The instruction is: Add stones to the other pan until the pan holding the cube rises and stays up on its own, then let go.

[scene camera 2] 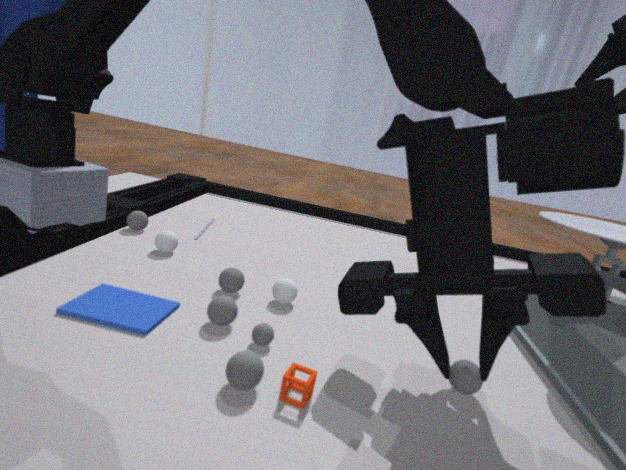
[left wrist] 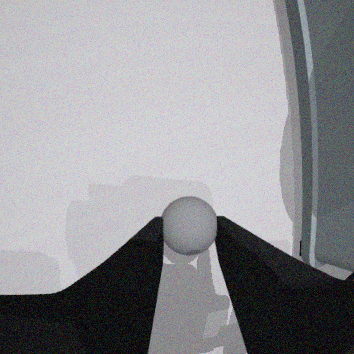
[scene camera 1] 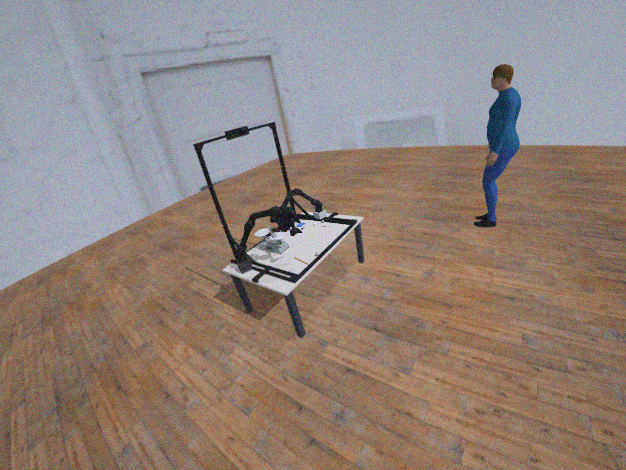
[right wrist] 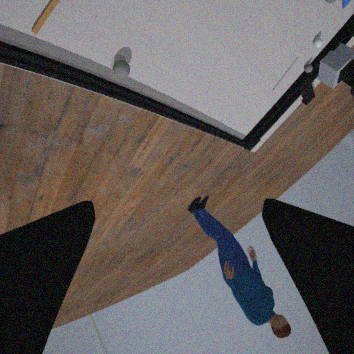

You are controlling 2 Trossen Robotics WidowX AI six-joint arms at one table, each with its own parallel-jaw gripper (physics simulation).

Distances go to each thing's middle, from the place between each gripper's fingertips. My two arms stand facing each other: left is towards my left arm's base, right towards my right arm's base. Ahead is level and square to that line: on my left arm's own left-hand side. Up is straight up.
Labels:
Right now the grey balance scale (left wrist: pixel 315 38) is 45 cm behind my right hand, 18 cm below it and 2 cm to the left of it. From my right hand the other things lie so: orange wire cube (scene camera 2: pixel 306 388) 59 cm behind, 30 cm to the left, 29 cm below; then blue flat pad (scene camera 2: pixel 107 305) 54 cm behind, 47 cm to the left, 30 cm below.
The grey balance scale lies 15 cm to the right of my left hand, 10 cm above it and 7 cm ahead of it. Round my left hand: orange wire cube (13 cm to the left, 8 cm behind); then blue flat pad (31 cm to the left, 3 cm behind, 1 cm below).

